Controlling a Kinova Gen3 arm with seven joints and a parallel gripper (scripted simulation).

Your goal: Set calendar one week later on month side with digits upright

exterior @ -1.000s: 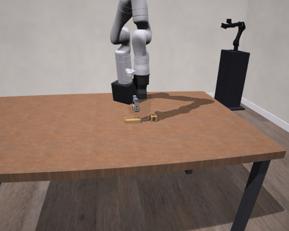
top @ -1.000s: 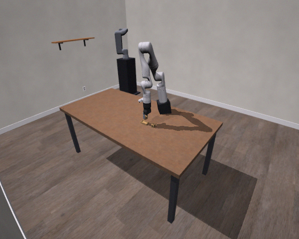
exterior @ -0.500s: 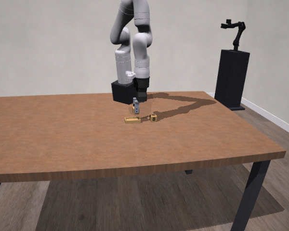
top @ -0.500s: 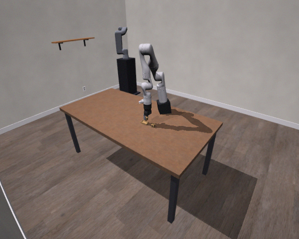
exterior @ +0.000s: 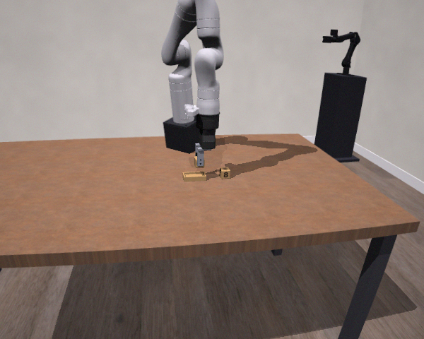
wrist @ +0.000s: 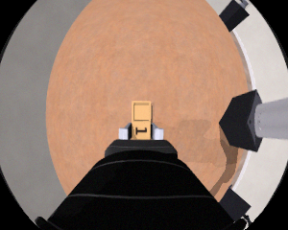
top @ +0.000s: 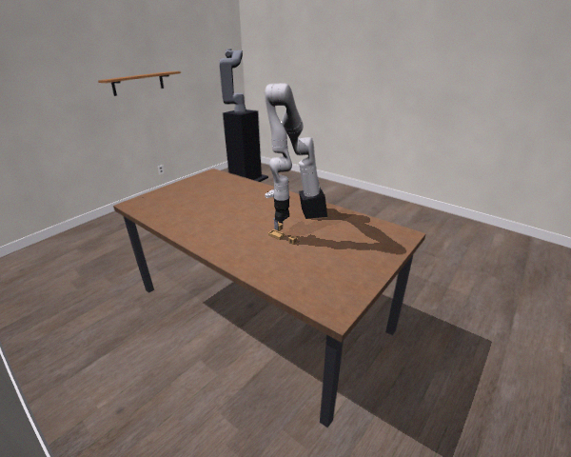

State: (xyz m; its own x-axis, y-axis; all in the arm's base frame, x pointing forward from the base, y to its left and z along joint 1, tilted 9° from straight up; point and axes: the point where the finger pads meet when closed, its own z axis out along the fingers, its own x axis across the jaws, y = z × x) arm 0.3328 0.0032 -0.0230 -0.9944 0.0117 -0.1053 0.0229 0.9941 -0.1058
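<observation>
Right now the wooden tray is 20 mm to the right of my hand and 60 mm below it.
</observation>
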